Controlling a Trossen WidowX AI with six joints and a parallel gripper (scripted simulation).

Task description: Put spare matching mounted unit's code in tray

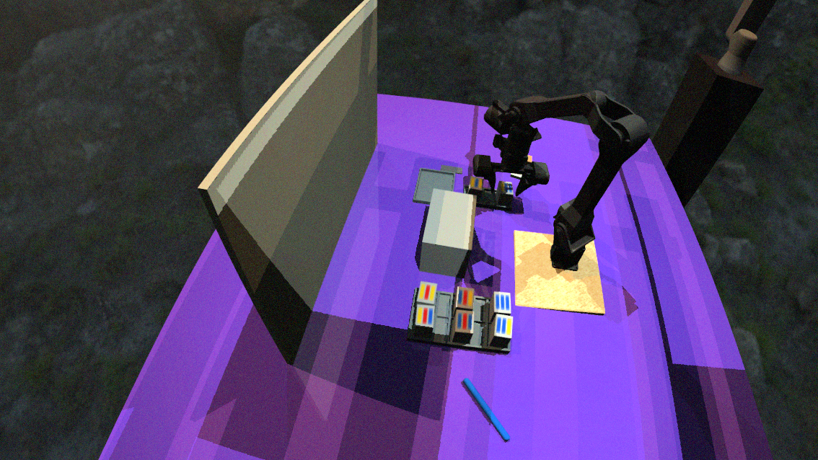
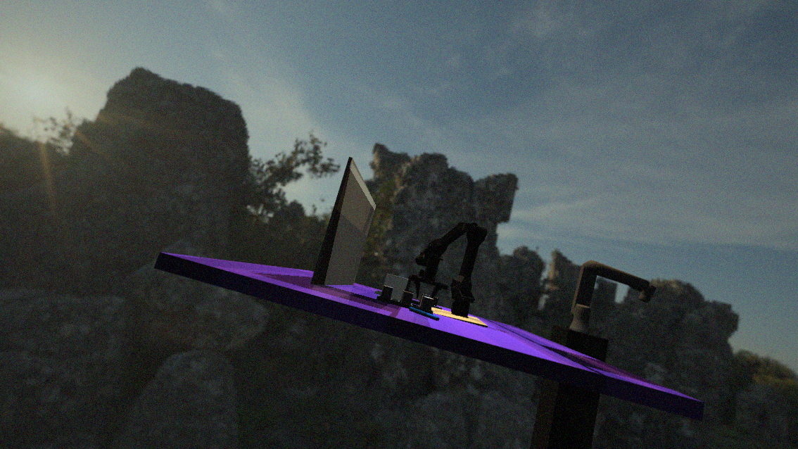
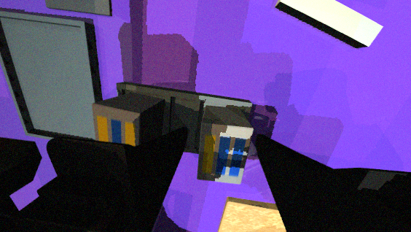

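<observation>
My gripper tip is 10 mm below the spare. From my gripper tip the other things lie so: flat grey tray 180 mm ahead, 20 mm below, 10 mm to the right; then tall panel 380 mm ahead, 200 mm above, 180 mm to the left; then dark rack 40 mm ahead, 20 mm below.
</observation>
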